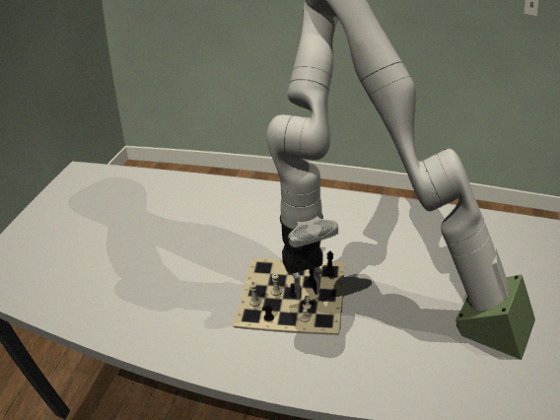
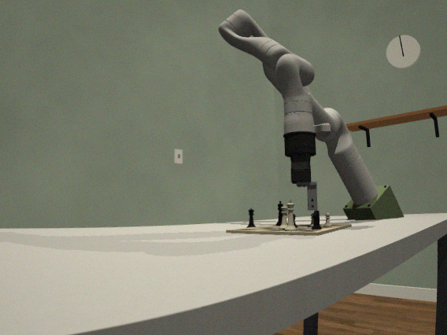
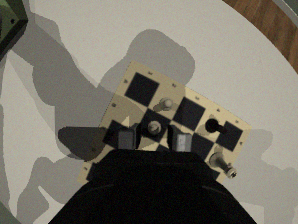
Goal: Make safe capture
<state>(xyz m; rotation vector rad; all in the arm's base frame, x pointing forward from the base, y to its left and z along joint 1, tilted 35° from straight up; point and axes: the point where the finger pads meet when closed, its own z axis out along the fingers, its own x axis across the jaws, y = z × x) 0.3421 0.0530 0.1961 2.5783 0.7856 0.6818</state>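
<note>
The board is 60 mm below my hand, 40 mm ahead of it and 30 mm to the right of it.
</note>
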